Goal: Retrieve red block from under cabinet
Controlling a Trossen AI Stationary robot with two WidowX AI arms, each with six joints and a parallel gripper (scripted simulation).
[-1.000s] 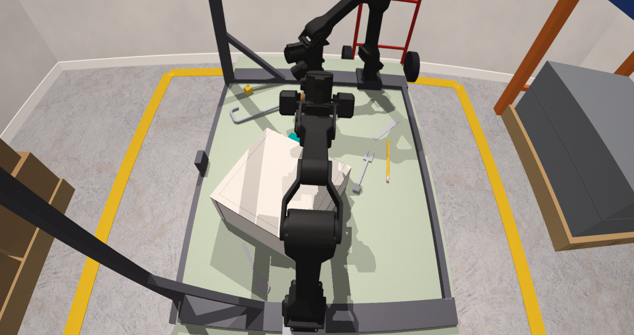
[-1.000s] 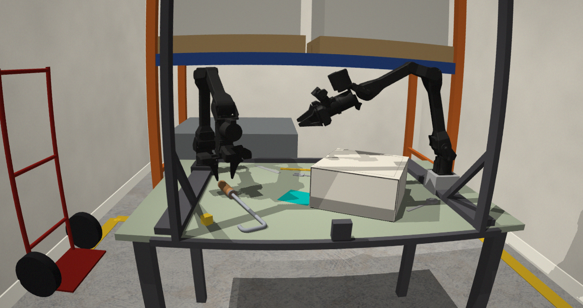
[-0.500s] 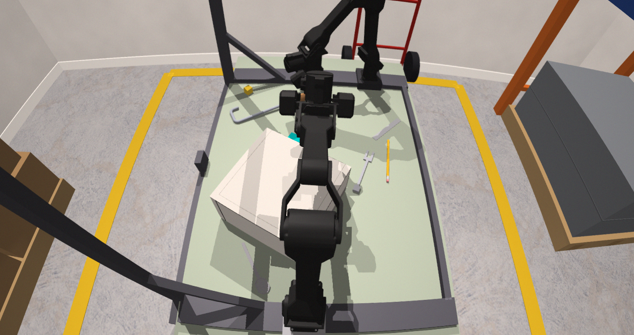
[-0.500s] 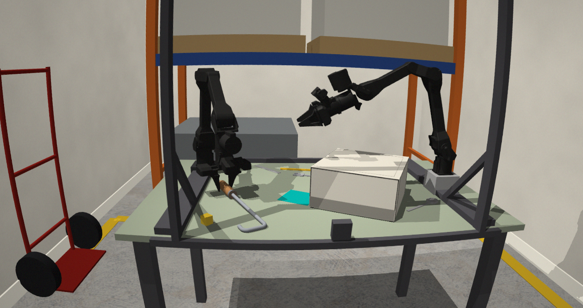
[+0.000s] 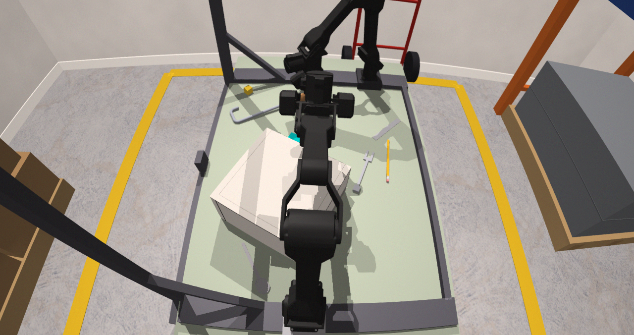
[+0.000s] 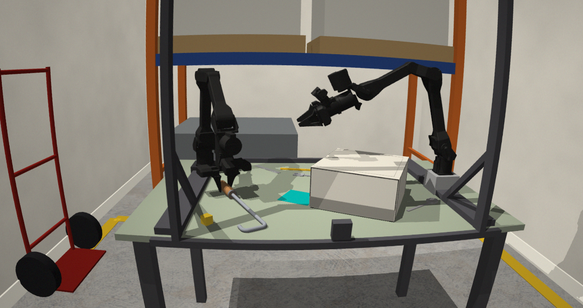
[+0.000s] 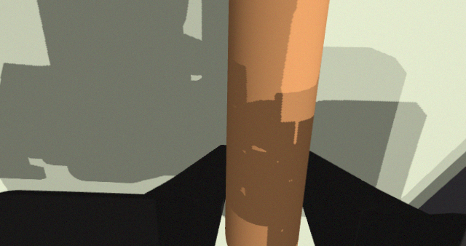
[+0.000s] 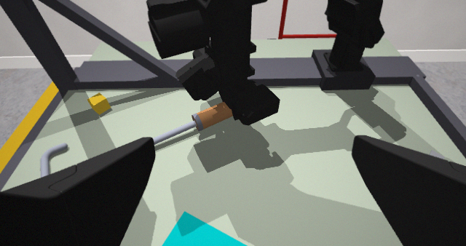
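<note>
Right now the wrench is 280 mm to the right of my left hand, 250 mm ahead of it and 30 mm below it. Also, from my left hand: long grey rod tool: 130 mm behind, 70 mm to the right, 20 mm below; teal square: 260 mm to the right, 40 mm below, 20 mm ahead; yellow cube: 250 mm behind, 40 mm to the right, 20 mm below.
</note>
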